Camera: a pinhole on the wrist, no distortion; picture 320 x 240 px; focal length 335.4 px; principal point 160.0 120.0 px. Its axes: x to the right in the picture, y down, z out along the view. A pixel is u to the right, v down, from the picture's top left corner.
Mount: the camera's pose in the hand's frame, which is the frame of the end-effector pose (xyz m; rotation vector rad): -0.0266 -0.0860 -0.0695 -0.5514 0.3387 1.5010
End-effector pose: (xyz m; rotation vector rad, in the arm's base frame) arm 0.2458 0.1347 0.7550 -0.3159 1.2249 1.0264
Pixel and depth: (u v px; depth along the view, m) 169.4 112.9 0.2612
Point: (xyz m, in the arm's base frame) 0.2890 0.2434 0.8727
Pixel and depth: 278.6 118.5 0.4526
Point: 0.1558 0.4135 0.9879
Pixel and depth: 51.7 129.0 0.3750
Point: 0.4270 0.3128 0.9490
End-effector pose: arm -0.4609 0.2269 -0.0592 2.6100 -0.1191 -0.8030
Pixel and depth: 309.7 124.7 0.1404
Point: -0.5020 0.1916 -0.0304
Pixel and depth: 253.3 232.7 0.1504
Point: -0.5516 0.2088 -0.0191
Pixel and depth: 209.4 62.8 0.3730
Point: -0.5824 0.0014 -0.1562
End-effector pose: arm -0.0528 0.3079 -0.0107 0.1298 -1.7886 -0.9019
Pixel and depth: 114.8 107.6 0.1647
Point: -0.1087 0.3584 -0.0638
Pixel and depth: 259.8 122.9 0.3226
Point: -0.0967 0.5335 0.0267
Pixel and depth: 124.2 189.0 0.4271
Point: -0.2024 0.6169 -0.1150
